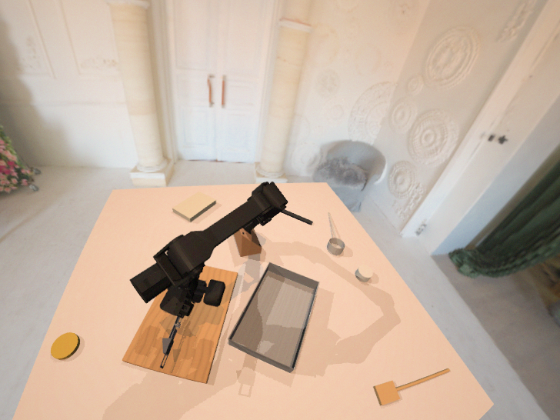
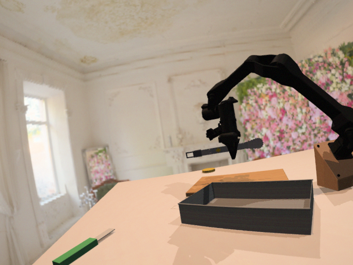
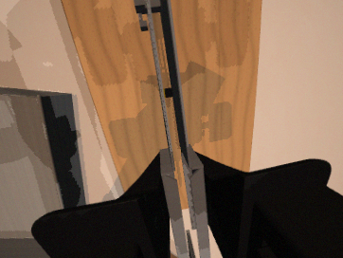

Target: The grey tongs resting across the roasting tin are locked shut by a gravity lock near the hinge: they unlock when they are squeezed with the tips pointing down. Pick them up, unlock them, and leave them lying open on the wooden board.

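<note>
My gripper tip is now 100 mm above the wooden board, 20 mm to the left of it and 20 mm past it. Also, from my gripper tip: green-handled knife 430 mm ahead, 320 mm to the left, 100 mm below; then grey roasting tin 260 mm to the left, 80 mm below, 40 mm ahead.
</note>
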